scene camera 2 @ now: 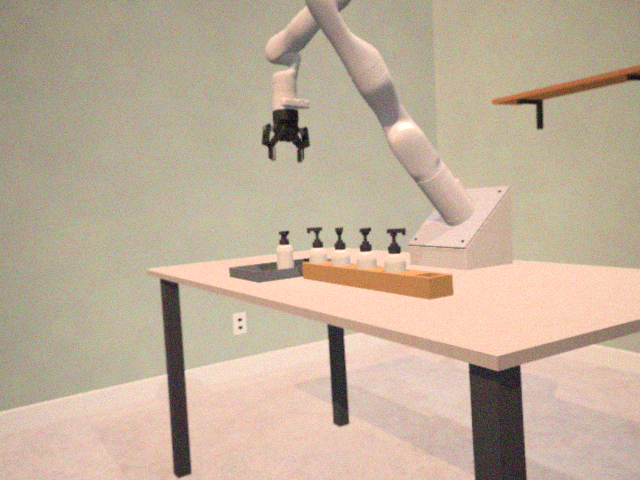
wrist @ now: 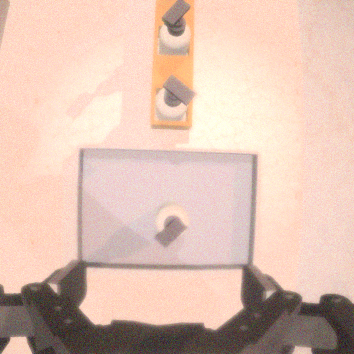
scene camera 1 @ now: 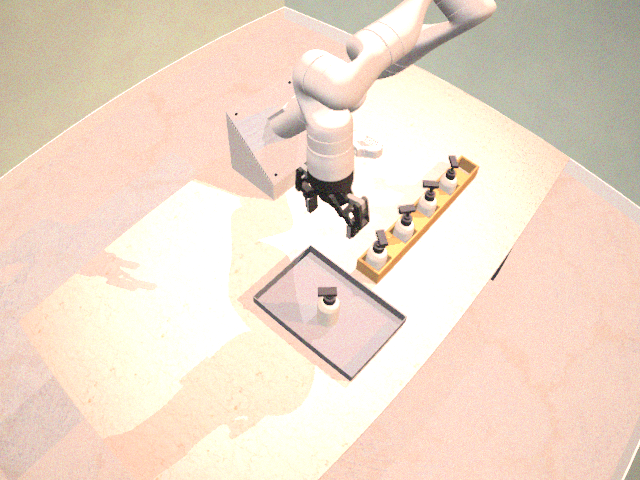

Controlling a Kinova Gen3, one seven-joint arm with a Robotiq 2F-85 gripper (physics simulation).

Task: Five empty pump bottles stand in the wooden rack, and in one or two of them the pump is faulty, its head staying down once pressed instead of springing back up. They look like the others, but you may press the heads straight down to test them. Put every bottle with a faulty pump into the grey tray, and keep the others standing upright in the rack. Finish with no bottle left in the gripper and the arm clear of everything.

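Frame: origin at the arm's base, x ahead, y right, z down, level; metres.
Seen in the pictures: gripper, between the fingertips: (scene camera 2: pixel 286 161) (wrist: pixel 163 280) (scene camera 1: pixel 331 222); arm's base, origin of its link: (scene camera 2: pixel 460 214) (scene camera 1: pixel 284 122).
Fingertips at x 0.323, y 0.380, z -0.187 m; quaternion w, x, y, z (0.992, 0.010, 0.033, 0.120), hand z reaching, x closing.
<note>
Pixels of each thing's middle, then the offset from my fingertips to it.
- white pump bottle, middle of its body: (wrist: pixel 171 221) (scene camera 1: pixel 328 304) (scene camera 2: pixel 284 252) dx +0.017, dy +0.016, dz +0.268 m
- grey tray, middle of its body: (wrist: pixel 167 209) (scene camera 1: pixel 329 310) (scene camera 2: pixel 289 268) dx +0.015, dy +0.003, dz +0.318 m
- wooden rack, middle of its body: (scene camera 2: pixel 367 276) (scene camera 1: pixel 424 212) dx +0.109, dy -0.376, dz +0.310 m
One white pump bottle (scene camera 1: pixel 328 311) (scene camera 2: pixel 284 256) (wrist: pixel 171 212) stands upright in the grey tray (scene camera 1: pixel 356 341) (scene camera 2: pixel 258 273) (wrist: pixel 115 190); its dark head sits low, close to the body. Four bottles stand upright in the wooden rack (scene camera 1: pixel 368 269) (scene camera 2: pixel 361 280) (wrist: pixel 172 65), their heads raised on visible necks: the bottle nearest the tray (scene camera 1: pixel 377 257) (scene camera 2: pixel 316 254) (wrist: pixel 170 111), the second (scene camera 1: pixel 404 230) (scene camera 2: pixel 340 257) (wrist: pixel 175 41), the third (scene camera 1: pixel 427 205) (scene camera 2: pixel 366 259) and the fourth (scene camera 1: pixel 448 182) (scene camera 2: pixel 395 262). The rack's far slot is empty. My gripper (scene camera 1: pixel 331 219) (scene camera 2: pixel 285 158) (wrist: pixel 163 280) is open and empty, high above the table, apart from every bottle.
The robot's base (scene camera 1: pixel 250 155) (scene camera 2: pixel 490 235) stands on the table behind the rack and tray. The rack's near end is close to the tray's edge. A wall shelf (scene camera 2: pixel 563 90) is at the upper right in the second scene view.
</note>
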